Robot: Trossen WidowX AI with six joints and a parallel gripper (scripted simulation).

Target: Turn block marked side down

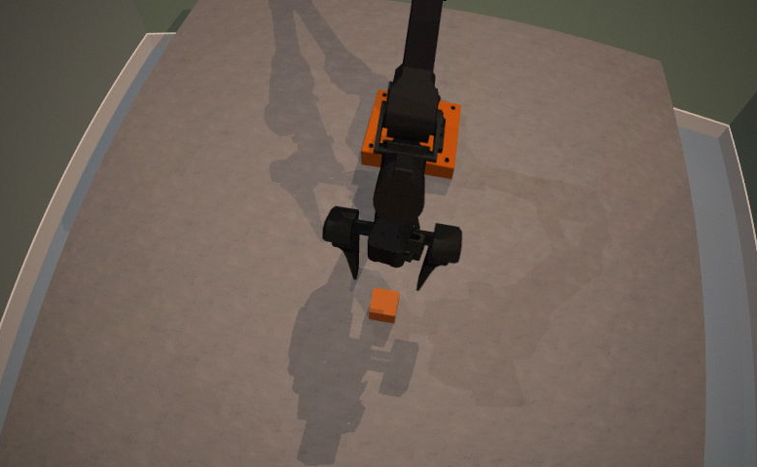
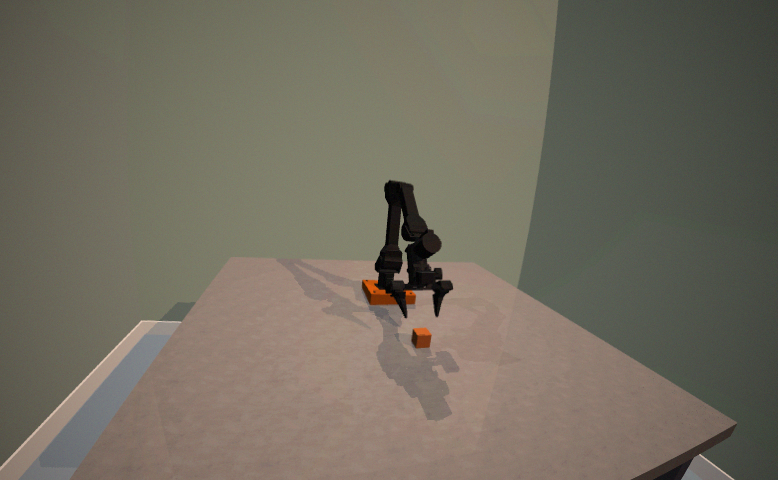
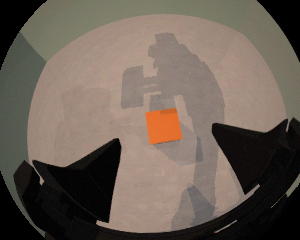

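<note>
My gripper tip is 6 cm above the orange block and 1 cm short of it.
</note>
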